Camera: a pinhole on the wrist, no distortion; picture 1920 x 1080 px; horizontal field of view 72.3 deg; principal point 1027.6 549.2 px. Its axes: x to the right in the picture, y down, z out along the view. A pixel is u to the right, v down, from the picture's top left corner.
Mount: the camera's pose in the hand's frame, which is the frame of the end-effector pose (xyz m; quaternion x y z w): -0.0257 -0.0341 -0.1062 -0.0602 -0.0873 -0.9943 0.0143
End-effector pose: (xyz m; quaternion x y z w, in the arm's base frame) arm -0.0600 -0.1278 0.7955 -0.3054 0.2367 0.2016 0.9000
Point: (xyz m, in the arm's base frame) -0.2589 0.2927 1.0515
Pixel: outside the picture
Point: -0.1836 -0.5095 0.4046
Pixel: behind the camera
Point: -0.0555 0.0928 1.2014
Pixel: 1570.5 749.9
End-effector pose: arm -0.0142 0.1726 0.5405 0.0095 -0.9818 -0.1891 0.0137
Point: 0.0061 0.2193 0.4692
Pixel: 1160.2 432.1
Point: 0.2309 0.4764 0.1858
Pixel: 1757.3 316.3
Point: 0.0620 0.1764 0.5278
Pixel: 1767.1 396.7
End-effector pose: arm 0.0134 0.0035 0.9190 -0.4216 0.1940 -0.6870 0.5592
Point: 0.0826 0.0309 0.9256
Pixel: 1164.2 309.2
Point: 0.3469 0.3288 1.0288
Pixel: 1871.0 605.3
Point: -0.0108 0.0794 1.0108
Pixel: outside the picture
